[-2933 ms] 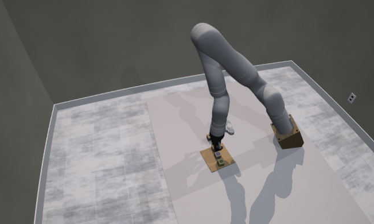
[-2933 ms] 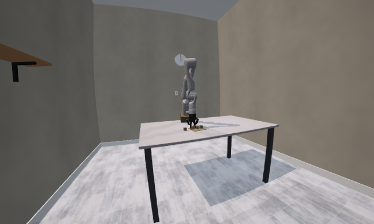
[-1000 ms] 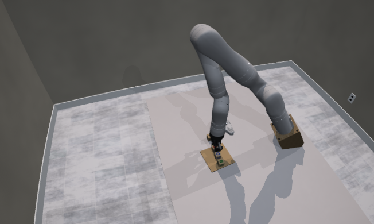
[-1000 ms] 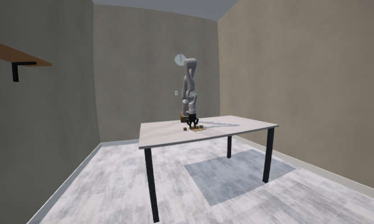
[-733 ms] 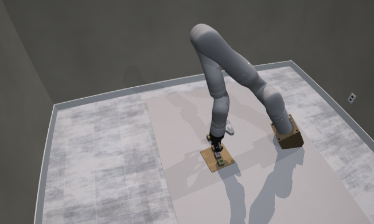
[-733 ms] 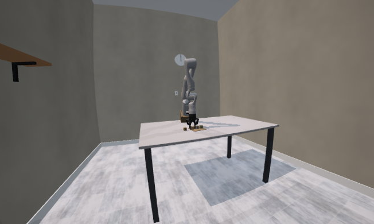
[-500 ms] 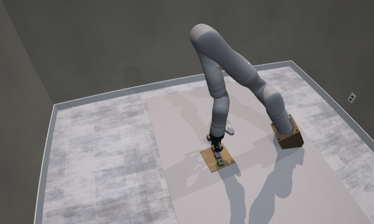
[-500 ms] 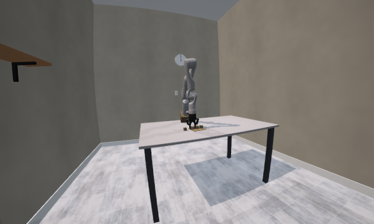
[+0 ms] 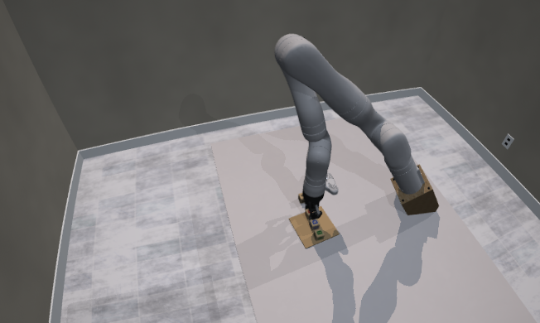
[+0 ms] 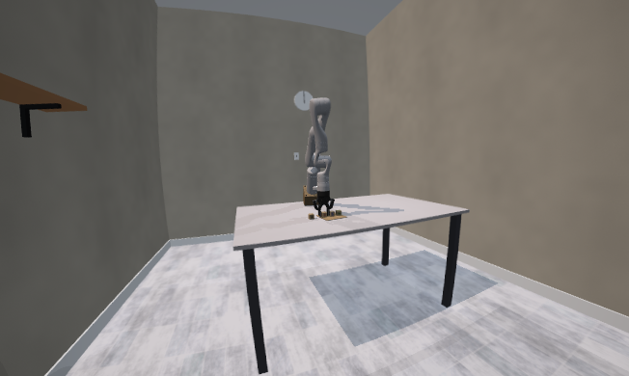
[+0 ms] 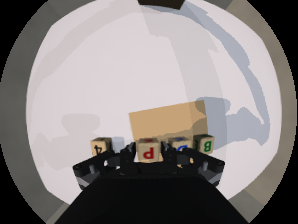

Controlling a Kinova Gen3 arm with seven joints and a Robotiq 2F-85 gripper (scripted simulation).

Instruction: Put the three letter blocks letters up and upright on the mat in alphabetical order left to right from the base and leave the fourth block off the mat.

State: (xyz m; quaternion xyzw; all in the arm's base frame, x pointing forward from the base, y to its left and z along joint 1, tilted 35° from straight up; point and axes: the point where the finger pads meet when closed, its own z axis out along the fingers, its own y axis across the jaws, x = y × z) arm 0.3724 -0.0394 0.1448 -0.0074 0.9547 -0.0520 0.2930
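Right now my hand is 5 cm to the right of the tan mat and 2 cm above it. From my hand the other things lie so: block: 8 cm to the right, 1 cm below.
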